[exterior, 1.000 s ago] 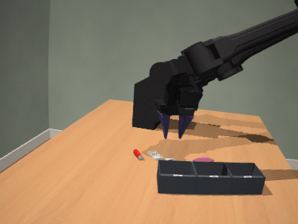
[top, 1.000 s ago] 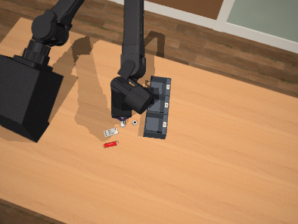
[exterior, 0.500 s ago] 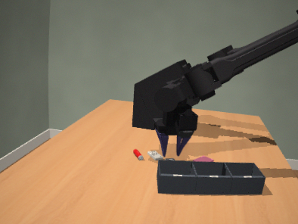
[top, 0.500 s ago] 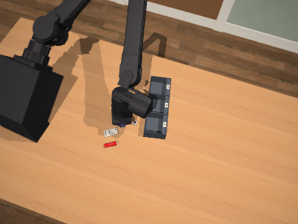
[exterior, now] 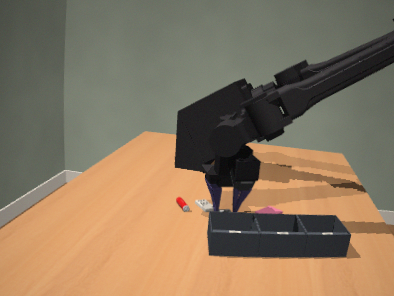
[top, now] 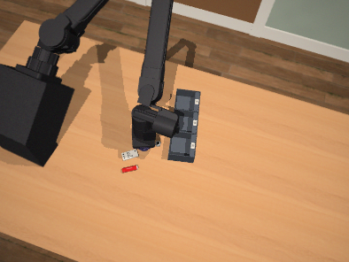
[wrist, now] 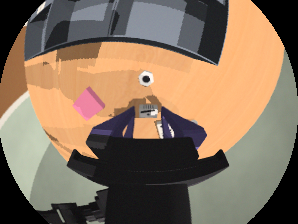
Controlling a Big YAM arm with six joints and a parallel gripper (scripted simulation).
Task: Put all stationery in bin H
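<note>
The black-and-white ring lies 40 mm ahead of my hand, 20 mm to the left of it and 10 mm below it. The rest, counted from my hand: white domino-like tile (50 mm to the right, 30 mm behind, 10 mm below); red lighter-like stick (90 mm to the right); pink sticky-note pad (90 mm to the left, 40 mm behind, 10 mm below).
</note>
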